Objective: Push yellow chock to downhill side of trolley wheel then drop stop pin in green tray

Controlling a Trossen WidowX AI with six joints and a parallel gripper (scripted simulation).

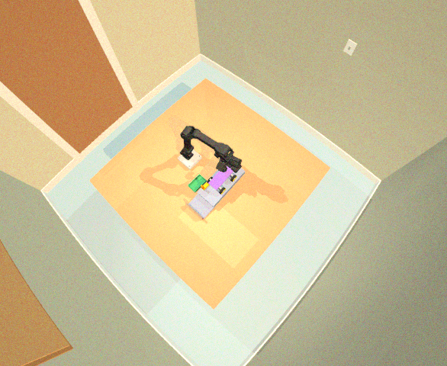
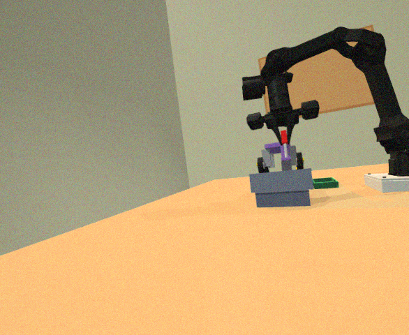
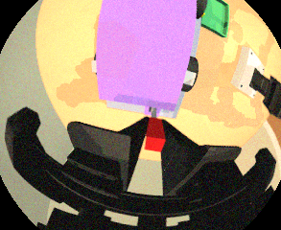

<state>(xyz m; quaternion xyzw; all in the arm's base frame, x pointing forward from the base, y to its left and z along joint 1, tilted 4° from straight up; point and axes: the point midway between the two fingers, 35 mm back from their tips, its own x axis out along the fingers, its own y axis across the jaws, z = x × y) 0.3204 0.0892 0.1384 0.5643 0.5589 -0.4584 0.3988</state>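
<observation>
Now: the yellow chock 210 mm to the right of my gripper tip, 70 mm below it and 50 mm behind it. Also, from my gripper tip: red-headed stop pin: right at my gripper tip; then grey ramp: 110 mm to the right, 110 mm below, 20 mm ahead; then trolley: 110 mm to the right, 40 mm below, 20 mm ahead.
</observation>
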